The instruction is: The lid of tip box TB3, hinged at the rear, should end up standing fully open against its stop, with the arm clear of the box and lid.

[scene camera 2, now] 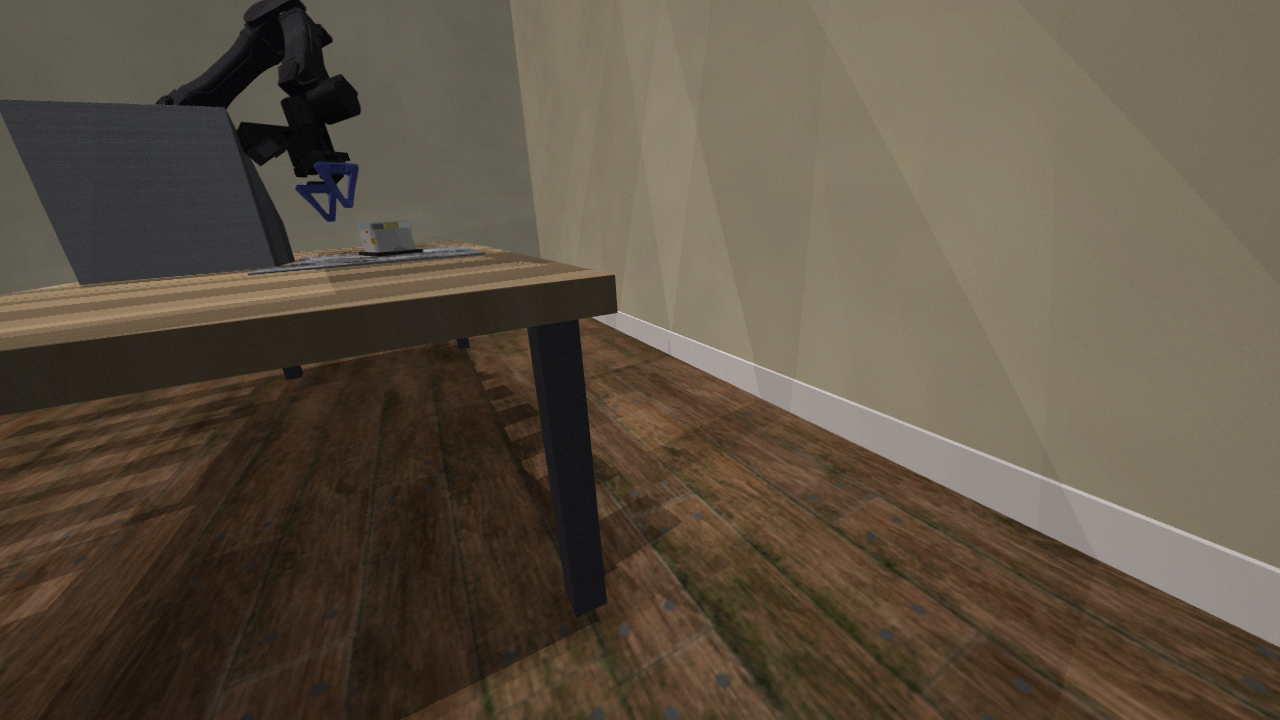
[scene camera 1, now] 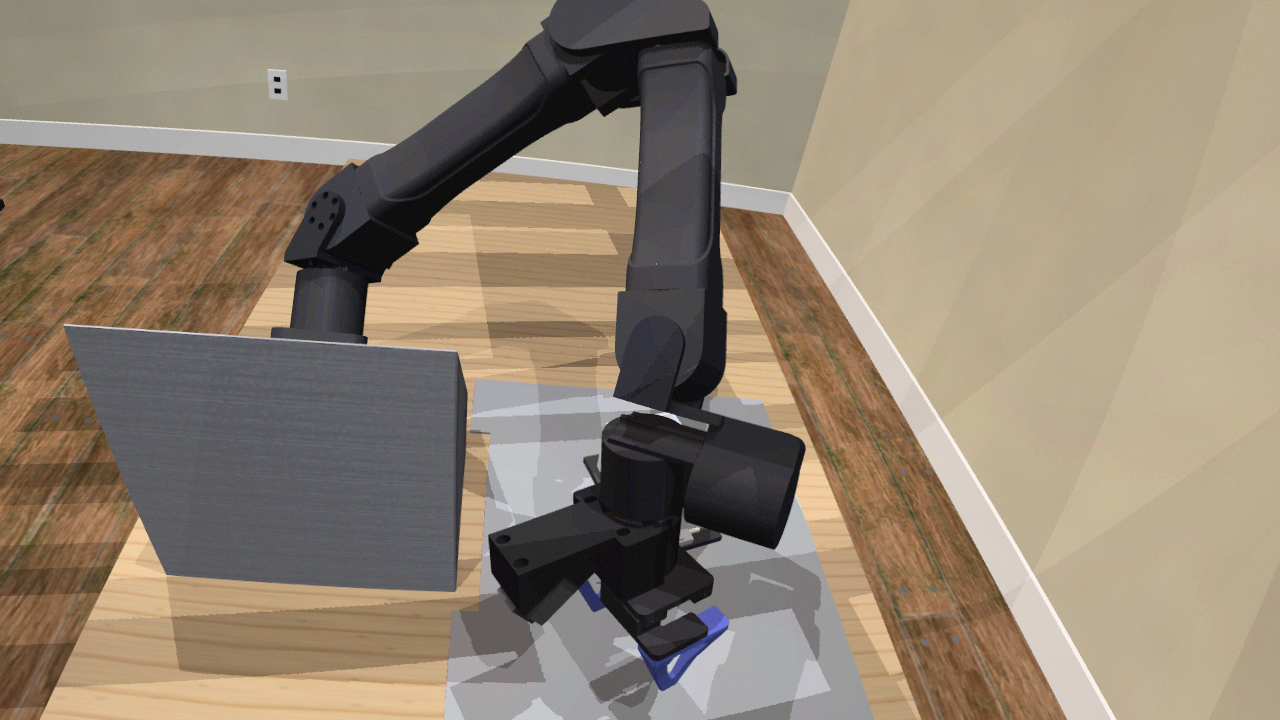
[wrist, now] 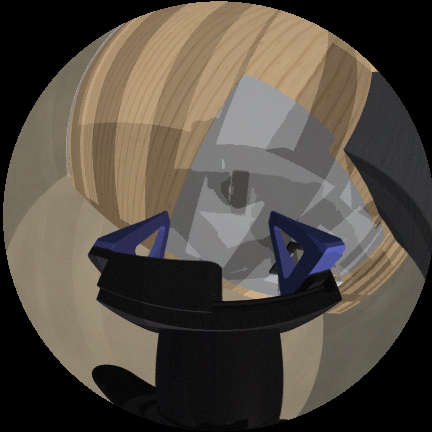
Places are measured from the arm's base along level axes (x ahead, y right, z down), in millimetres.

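Pixels of known places: gripper, between the fingertips: [scene camera 2: 339, 214] [scene camera 1: 631, 645] [wrist: 218, 216]; arm's base, origin of its link: [scene camera 2: 175, 161] [scene camera 1: 323, 362].
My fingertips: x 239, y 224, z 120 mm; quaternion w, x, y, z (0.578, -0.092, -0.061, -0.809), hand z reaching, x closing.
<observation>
Ahead of a thing's pixels: the offset from my fingertips to its top centre. "*": to the spot under its first point. Level surfaces: height alone.
Tip box TB3 @(dx +96, dy -227, dz +13 mm) [scene camera 2: 387, 237] is small and whitish with yellow patches near its top, on a dark base, in scene camera 2. In scene camera 1 the wrist and gripper hide most of the box @(* dx +121, dy -160, dz +74 mm) [scene camera 1: 690, 535]; bits of it and of its dark base show. I cannot tell the lid's angle; no tall raised panel shows above the box in scene camera 2. My gripper [scene camera 1: 625, 640] [scene camera 2: 339, 212] [wrist: 218, 216] is open and empty, its blue fingers wide apart. It hangs above the mat, to the left of the box and higher in scene camera 2, apart from it.
A large grey block [scene camera 1: 286, 456] [scene camera 2: 152, 188] [wrist: 400, 110] stands on the wooden table [scene camera 1: 340, 649] [scene camera 2: 402, 313] [wrist: 140, 65], left of the arm in scene camera 1. The box rests on a patterned grey mat @(dz +91 mm) [scene camera 1: 778, 662] [wrist: 250, 110]. A wall [scene camera 1: 1074, 268] [scene camera 2: 895, 223] rises beyond the table's right side.
</observation>
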